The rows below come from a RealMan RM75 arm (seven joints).
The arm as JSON. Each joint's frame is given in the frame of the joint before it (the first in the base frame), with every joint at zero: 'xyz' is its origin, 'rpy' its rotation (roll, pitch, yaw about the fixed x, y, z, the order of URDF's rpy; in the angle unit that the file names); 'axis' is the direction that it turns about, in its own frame. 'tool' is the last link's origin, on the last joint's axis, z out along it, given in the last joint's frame.
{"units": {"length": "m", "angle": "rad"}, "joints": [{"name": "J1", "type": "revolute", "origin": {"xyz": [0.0, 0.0, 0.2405], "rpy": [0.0, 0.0, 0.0]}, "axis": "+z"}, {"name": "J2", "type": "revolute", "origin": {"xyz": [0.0, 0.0, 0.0], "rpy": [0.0, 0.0, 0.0]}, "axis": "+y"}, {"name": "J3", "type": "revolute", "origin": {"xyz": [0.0, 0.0, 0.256], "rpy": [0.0, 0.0, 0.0]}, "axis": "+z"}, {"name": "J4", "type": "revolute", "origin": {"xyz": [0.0, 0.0, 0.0], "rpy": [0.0, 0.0, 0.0]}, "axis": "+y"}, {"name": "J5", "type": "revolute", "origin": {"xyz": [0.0, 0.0, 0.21], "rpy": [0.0, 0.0, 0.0]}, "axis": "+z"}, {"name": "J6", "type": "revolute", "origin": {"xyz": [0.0, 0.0, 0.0], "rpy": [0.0, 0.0, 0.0]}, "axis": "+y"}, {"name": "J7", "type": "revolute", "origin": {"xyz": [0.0, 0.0, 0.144], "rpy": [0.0, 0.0, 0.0]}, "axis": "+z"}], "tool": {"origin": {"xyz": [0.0, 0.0, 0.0], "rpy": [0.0, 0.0, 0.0]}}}
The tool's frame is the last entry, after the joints.
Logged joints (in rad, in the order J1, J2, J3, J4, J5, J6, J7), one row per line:
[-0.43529 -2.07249 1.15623 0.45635 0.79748 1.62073 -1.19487]
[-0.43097 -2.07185 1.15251 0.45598 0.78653 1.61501 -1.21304]
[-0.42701 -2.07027 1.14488 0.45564 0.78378 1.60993 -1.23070]
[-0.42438 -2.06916 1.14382 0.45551 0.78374 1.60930 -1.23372]
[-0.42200 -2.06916 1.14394 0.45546 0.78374 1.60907 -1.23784]
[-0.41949 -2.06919 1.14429 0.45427 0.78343 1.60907 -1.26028]
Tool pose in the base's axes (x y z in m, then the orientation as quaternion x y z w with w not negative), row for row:
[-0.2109 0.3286 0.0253 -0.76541 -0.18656 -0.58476 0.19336]
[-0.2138 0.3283 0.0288 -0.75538 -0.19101 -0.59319 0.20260]
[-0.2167 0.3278 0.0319 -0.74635 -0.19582 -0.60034 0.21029]
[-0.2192 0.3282 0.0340 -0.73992 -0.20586 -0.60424 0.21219]
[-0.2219 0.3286 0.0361 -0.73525 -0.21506 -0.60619 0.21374]
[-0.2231 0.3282 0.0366 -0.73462 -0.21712 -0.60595 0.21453]
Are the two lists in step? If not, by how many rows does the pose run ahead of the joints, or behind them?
The pose runs 2 rows behind the joints: the pose in row i belongs to the joints in row i - 2.
